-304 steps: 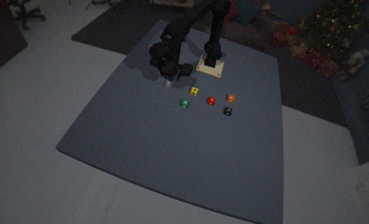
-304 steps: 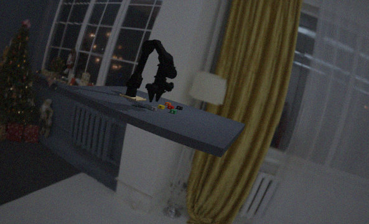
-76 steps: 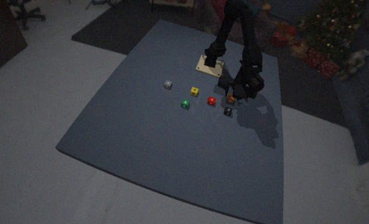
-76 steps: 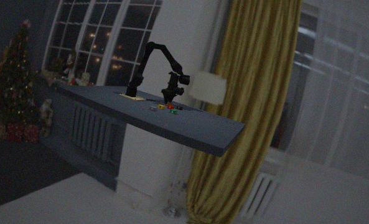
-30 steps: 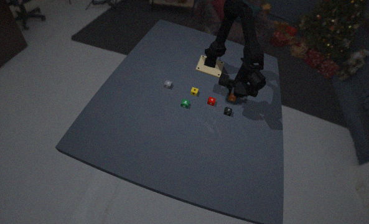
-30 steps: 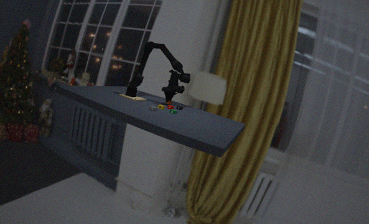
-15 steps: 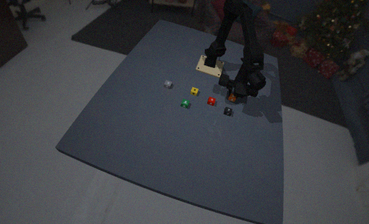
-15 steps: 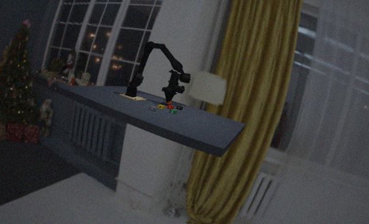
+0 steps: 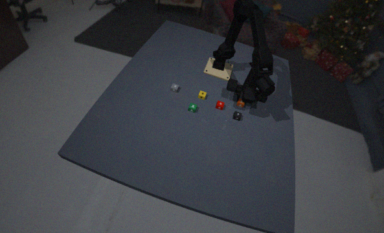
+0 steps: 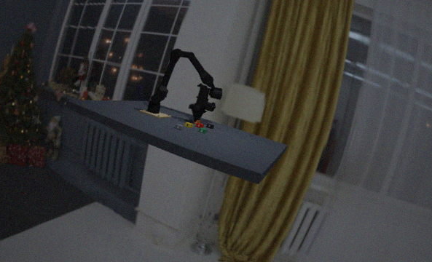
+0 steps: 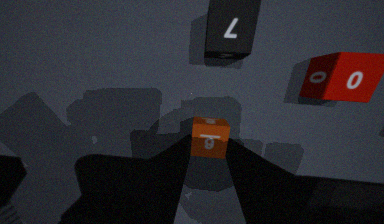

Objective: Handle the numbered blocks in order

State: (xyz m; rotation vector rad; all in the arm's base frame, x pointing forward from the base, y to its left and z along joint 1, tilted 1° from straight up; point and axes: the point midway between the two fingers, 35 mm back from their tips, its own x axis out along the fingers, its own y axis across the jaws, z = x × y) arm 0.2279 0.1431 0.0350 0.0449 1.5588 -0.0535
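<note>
My gripper tip is now right at the orange block. From my gripper tip the other things lie so: red block (100 mm to the right, 60 mm ahead); dark block (90 mm ahead, 10 mm to the right); yellow block (190 mm to the right, 30 mm ahead).
</note>
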